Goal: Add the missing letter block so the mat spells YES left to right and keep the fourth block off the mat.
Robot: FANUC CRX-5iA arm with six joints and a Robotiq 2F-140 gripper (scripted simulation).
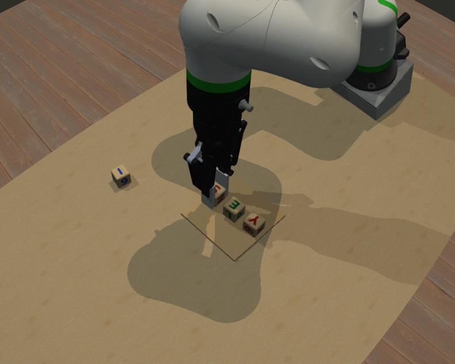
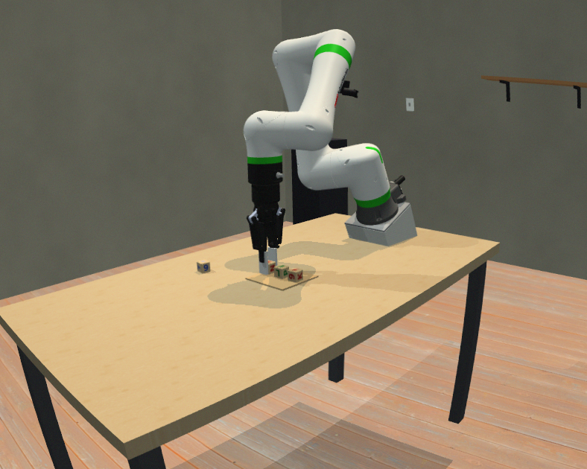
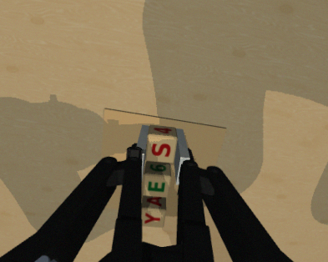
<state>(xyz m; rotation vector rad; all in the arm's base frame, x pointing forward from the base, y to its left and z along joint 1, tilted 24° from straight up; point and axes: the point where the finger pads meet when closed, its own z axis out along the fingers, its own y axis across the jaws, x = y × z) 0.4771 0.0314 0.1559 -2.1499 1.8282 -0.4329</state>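
Right now the S block is 20 mm below my hand. From my hand the other things lie so: mat 50 mm to the left, 40 mm below, 10 mm behind; then E block 50 mm to the left, 20 mm below, 10 mm behind; then Y block 90 mm to the left, 20 mm below, 20 mm behind.
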